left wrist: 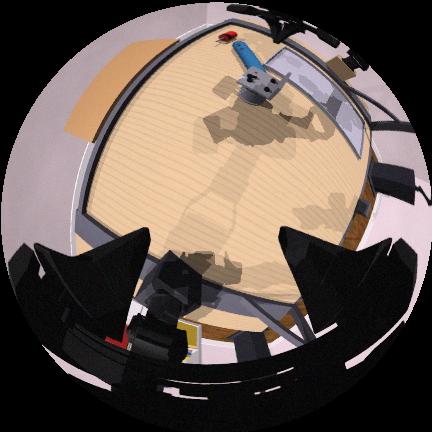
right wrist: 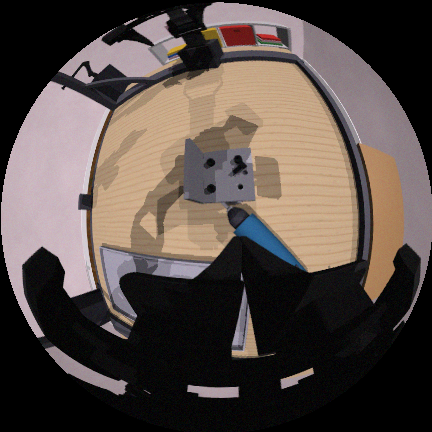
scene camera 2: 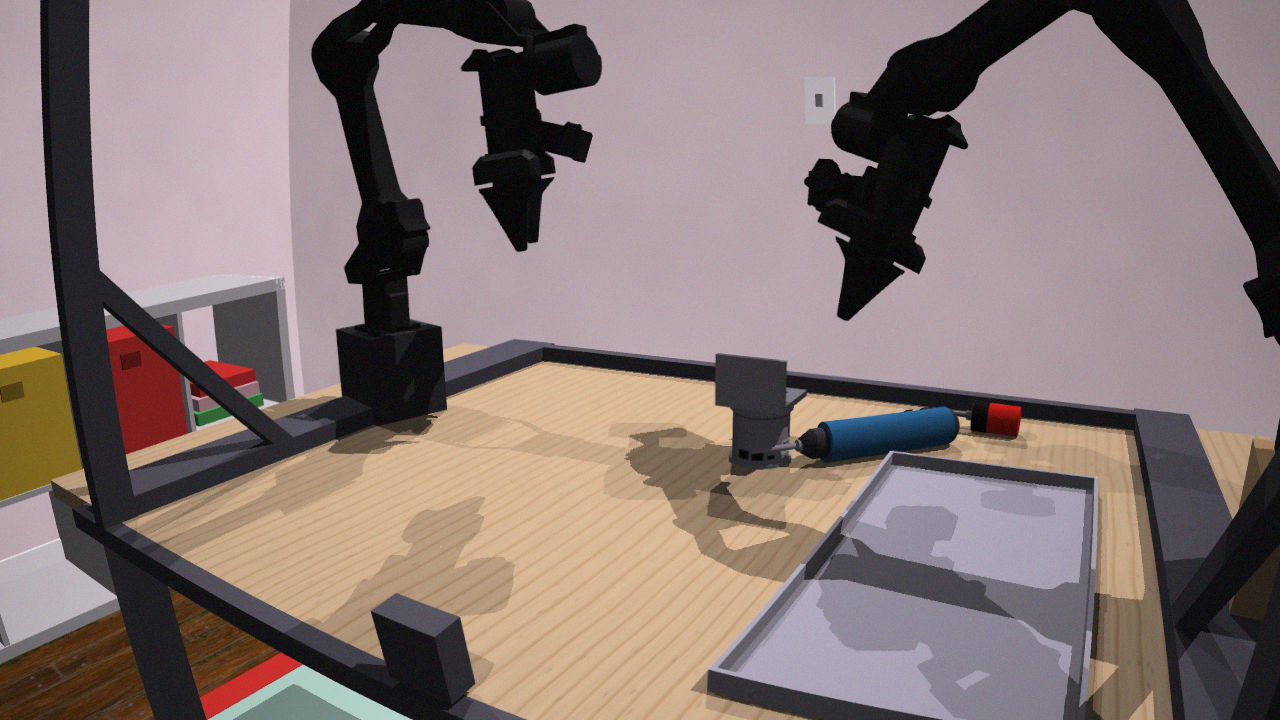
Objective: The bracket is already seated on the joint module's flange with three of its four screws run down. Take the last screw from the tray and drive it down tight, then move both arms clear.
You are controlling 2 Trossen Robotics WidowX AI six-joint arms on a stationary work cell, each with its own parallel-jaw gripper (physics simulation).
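Frame: origin at the left arm's base, x ahead, y left, z up, level; centimetres.
Where they show: left gripper, between the fingertips: point(left wrist: 215, 233) point(right wrist: 176, 34) point(scene camera 2: 527, 246); right gripper, between the fingertips: point(left wrist: 275, 43) point(right wrist: 238, 241) point(scene camera 2: 842, 319); left arm's base, origin of its link: point(left wrist: 164, 303) point(right wrist: 197, 43) point(scene camera 2: 387, 327).
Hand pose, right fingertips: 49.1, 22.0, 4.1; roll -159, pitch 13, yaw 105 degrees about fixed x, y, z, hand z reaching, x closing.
Observation:
Things, the pixels of their top centre, and the offset from my right fingertips, as dx, dy, dz.
- joint module, centre of its top: point(scene camera 2: 762, 396) point(left wrist: 260, 80) -6.3, -4.3, -8.0
- blue screwdriver, centre of its top: point(scene camera 2: 861, 417) point(right wrist: 263, 244) point(left wrist: 254, 59) +1.2, +2.6, -10.2
- grey tray, centre of its top: point(scene camera 2: 959, 553) point(right wrist: 151, 301) point(left wrist: 330, 93) +21.6, -14.8, -12.7
- black tool, centre of its top: point(scene camera 2: 981, 402) point(left wrist: 225, 33) +8.1, +18.8, -10.9
- dark block, centre of its top: point(scene camera 2: 416, 610) point(right wrist: 78, 201) point(left wrist: 368, 209) +6.0, -50.2, -8.6
The grey bracket point(scene camera 2: 750, 380) point(left wrist: 260, 86) point(right wrist: 225, 182) sits on the joint module point(scene camera 2: 760, 434) point(left wrist: 252, 97). In the right wrist view, dark screw heads show at three corners. A small dark hole shows at the corner nearest the driver, and a dark elongated piece, perhaps a loose screw, lies beside one head. The blue screwdriver point(scene camera 2: 888, 432) point(left wrist: 248, 56) point(right wrist: 267, 240) lies on the table, tip against or close to the module's base. My right gripper point(scene camera 2: 844, 316) point(right wrist: 238, 241) is shut and empty above it. My left gripper point(scene camera 2: 528, 246) point(left wrist: 215, 233) is open, empty and high at the left.
The grey tray point(scene camera 2: 1029, 546) point(left wrist: 305, 75) point(right wrist: 115, 280) lies in front of the screwdriver; no screw can be made out in it. A red and black tool point(scene camera 2: 998, 419) point(left wrist: 228, 36) lies behind the screwdriver's handle end. A dark block point(scene camera 2: 425, 644) stands at the front edge.

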